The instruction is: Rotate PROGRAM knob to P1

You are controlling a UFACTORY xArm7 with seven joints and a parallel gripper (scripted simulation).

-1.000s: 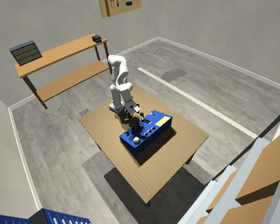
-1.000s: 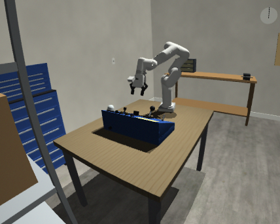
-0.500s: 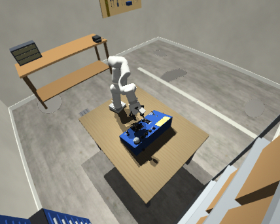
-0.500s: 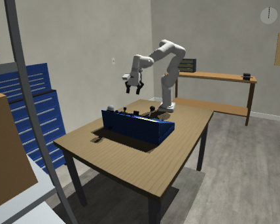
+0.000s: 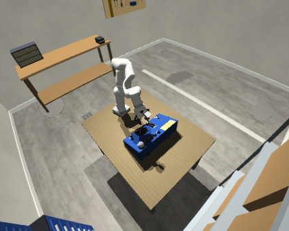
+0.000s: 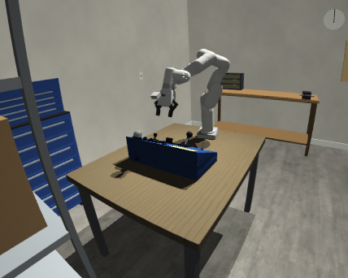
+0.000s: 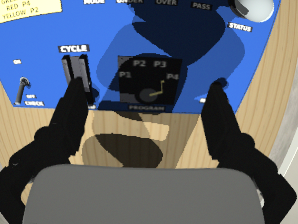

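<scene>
Right now the blue console is 200 mm below my hand, 50 mm to the left of it and 10 mm behind it. Also, from my hand: black ball-handled lever (170 mm below, 120 mm to the left, 60 mm behind); mode knob (180 mm below, 120 mm to the right, 70 mm behind); toggle (240 mm to the left, 180 mm below, 20 mm behind).
</scene>
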